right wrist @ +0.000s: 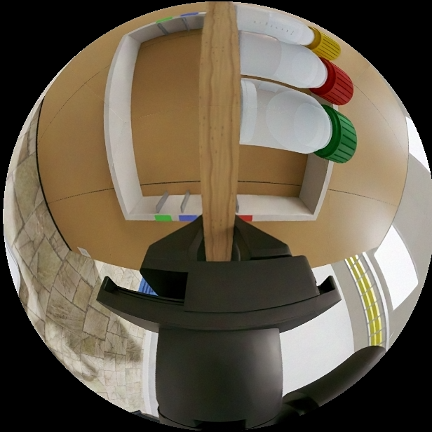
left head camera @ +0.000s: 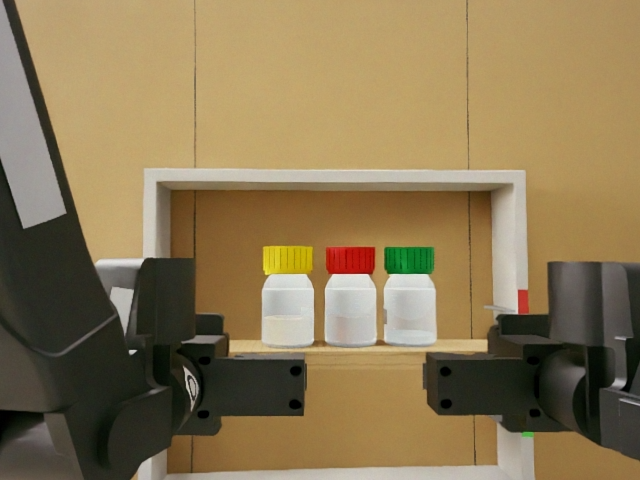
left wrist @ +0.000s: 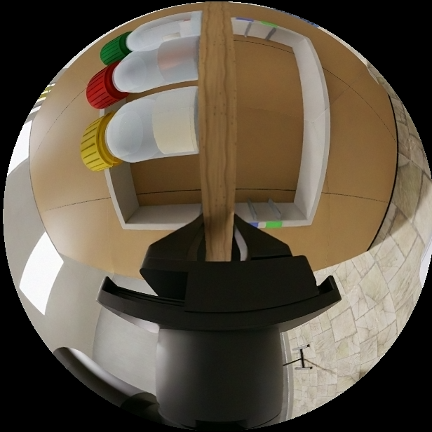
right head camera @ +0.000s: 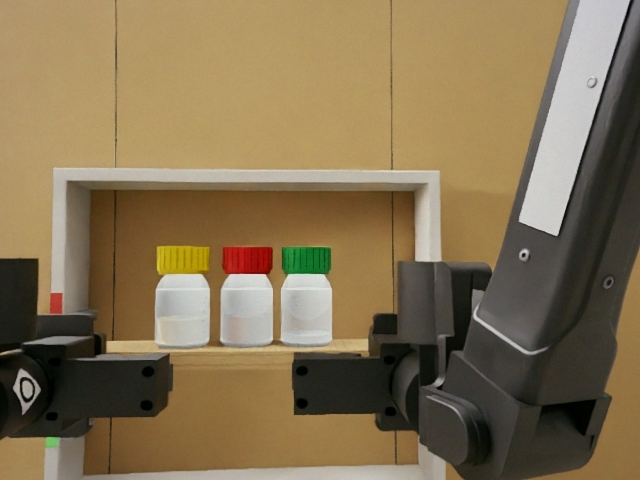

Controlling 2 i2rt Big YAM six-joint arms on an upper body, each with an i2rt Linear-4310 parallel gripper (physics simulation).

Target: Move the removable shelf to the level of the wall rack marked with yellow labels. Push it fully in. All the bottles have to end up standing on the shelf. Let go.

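Note:
The wooden shelf [left head camera: 361, 356] [right head camera: 232, 356] [left wrist: 218, 125] [right wrist: 218, 125] is level across the white wall rack [left head camera: 336, 175] [right head camera: 248, 175] [left wrist: 315, 110] [right wrist: 117, 110]; its depth in the rack is unclear. Yellow-capped [left head camera: 287, 310] [right head camera: 182, 310], red-capped [left head camera: 350, 310] [right head camera: 246, 310] and green-capped [left head camera: 409, 310] [right head camera: 306, 310] bottles stand upright on it. My left gripper [left head camera: 263, 384] [left wrist: 218, 216] and right gripper [right head camera: 333, 384] [right wrist: 219, 237] are shut on the shelf's front edge. It lies between red [right wrist: 245, 218] and blue [right wrist: 188, 218] labels. The yellow labels are hidden.
Green labels [left head camera: 527, 434] [left wrist: 273, 224] [right wrist: 163, 218] mark a lower level. Small brackets [left wrist: 274, 209] [right wrist: 162, 201] jut inside the rack's sides. The tan panelled wall [left head camera: 330, 77] [right head camera: 253, 77] is behind. Both arms stand in front of the rack.

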